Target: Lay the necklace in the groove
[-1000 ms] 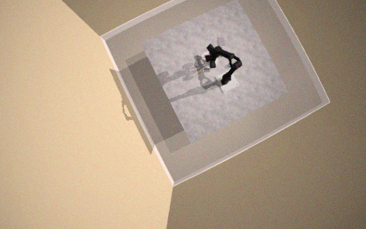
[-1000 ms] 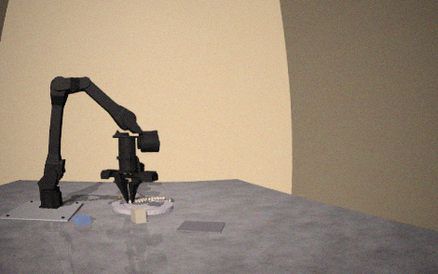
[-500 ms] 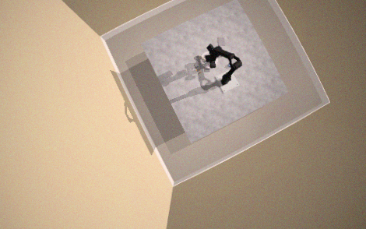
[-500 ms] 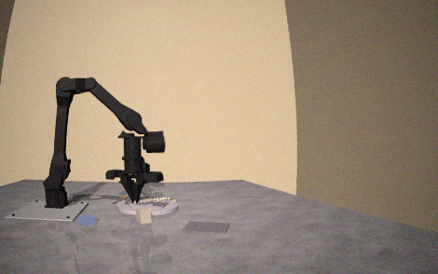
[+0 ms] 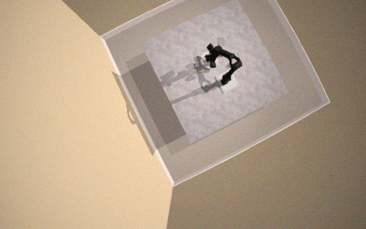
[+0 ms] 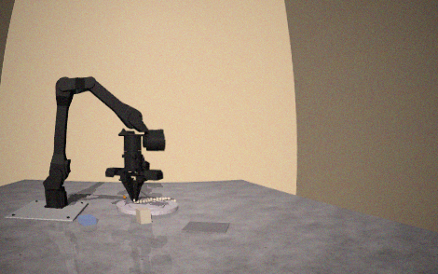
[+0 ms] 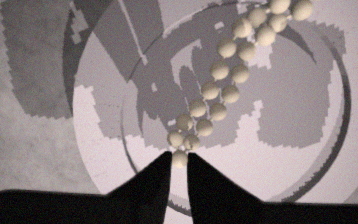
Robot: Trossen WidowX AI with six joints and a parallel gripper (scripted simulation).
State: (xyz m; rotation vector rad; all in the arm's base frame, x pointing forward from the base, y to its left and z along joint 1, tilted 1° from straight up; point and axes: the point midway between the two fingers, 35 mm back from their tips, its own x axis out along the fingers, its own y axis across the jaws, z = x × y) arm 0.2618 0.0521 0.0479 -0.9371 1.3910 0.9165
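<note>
My gripper tip is 4 cm short of the round bead board and 1 cm above it. Also, from my gripper tip: flat grey plate 22 cm to the right, 19 cm ahead, 2 cm below; cream cube 16 cm to the right, 4 cm ahead; blue block 20 cm to the right, 11 cm behind, 1 cm below.
</note>
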